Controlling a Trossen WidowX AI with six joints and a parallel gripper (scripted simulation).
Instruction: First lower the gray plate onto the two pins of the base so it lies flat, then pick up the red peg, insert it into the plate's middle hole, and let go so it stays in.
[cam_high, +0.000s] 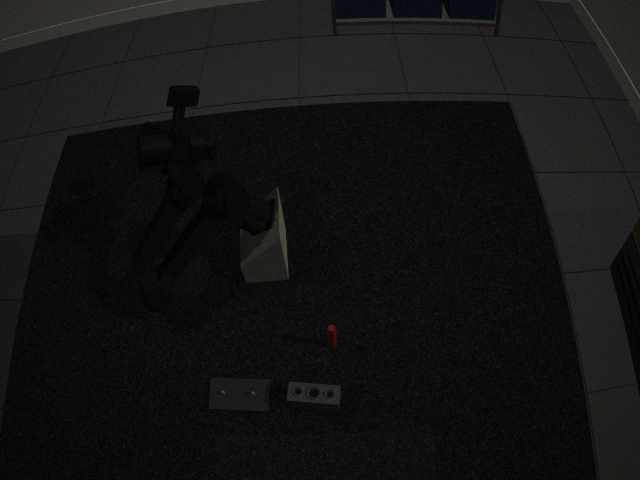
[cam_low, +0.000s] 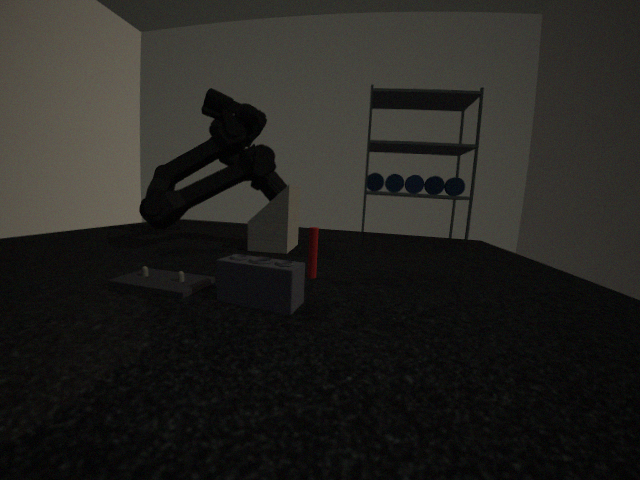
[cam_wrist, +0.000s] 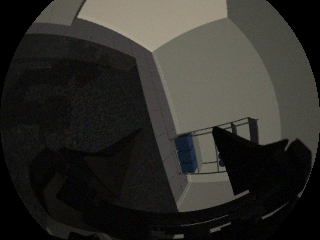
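The gray plate is 500 mm ahead of my gripper tip, 340 mm to the left of it and 220 mm below it. Round my gripper tip: red peg 370 mm ahead, 360 mm to the left, 210 mm below.
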